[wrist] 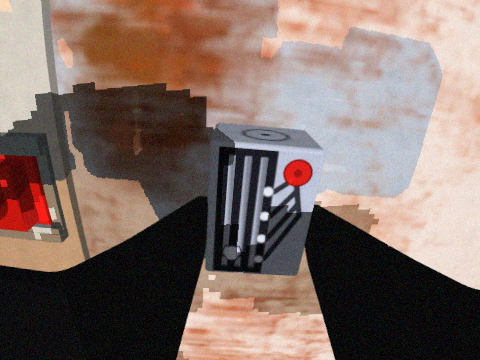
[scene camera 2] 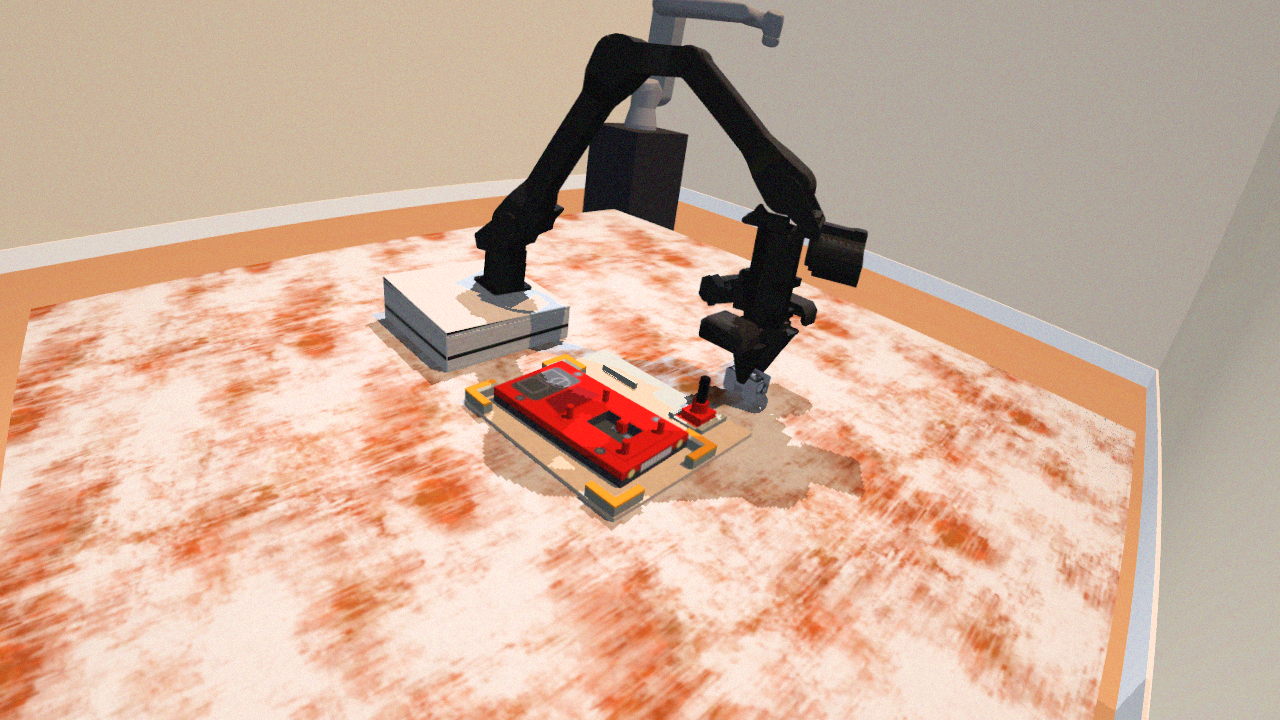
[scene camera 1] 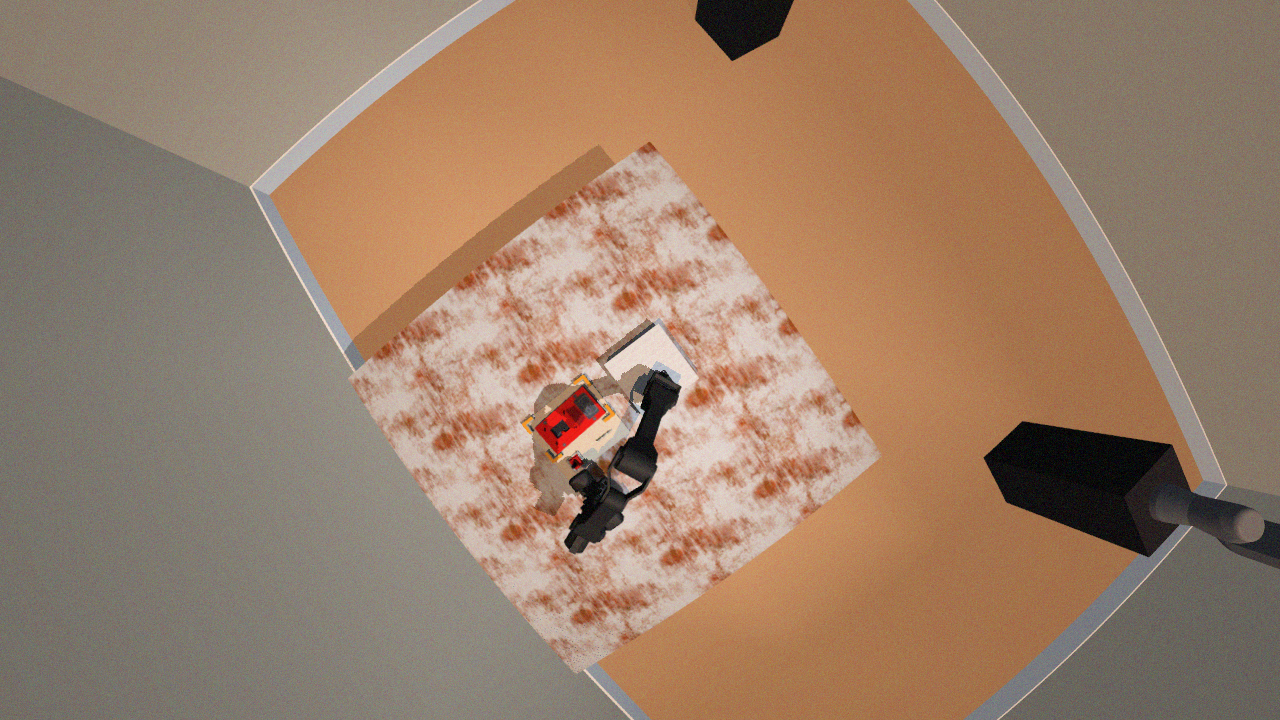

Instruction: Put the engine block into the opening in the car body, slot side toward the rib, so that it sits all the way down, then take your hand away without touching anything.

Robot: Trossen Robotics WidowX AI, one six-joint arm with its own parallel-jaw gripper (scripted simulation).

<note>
In view: the gripper [scene camera 2: 749,378], an engine block [scene camera 2: 757,385] and a red car body [scene camera 1: 567,422].
The engine block also shows in the wrist view [wrist: 263,181]. The gripper also shows in the wrist view [wrist: 257,212] and in scene camera 1 [scene camera 1: 599,490]. The wrist view misses the red car body: it is out of frame.
</note>
